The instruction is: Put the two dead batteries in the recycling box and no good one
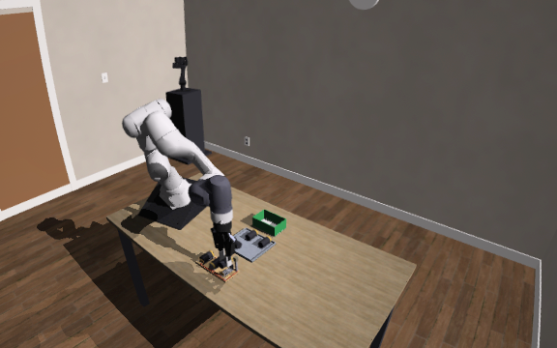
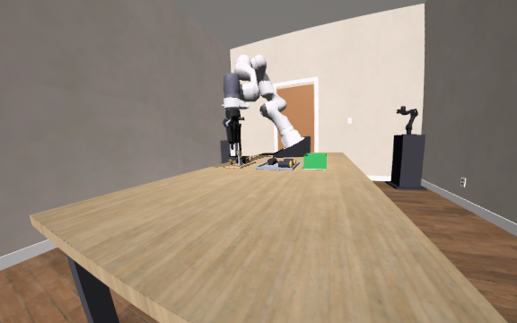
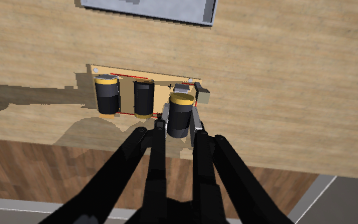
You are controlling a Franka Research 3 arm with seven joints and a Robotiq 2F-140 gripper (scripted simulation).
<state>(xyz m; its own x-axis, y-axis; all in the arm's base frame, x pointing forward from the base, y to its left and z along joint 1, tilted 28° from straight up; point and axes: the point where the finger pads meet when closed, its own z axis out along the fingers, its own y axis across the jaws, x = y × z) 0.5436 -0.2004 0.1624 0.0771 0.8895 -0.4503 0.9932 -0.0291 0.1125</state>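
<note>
Now: hand 4 cm to the right of the bulb, 3 cm short of it and 2 cm above it. Round my hand: green recycling box 41 cm to the left, 8 cm below, 5 cm behind; grey tray 23 cm to the left, 9 cm below, 5 cm behind.
</note>
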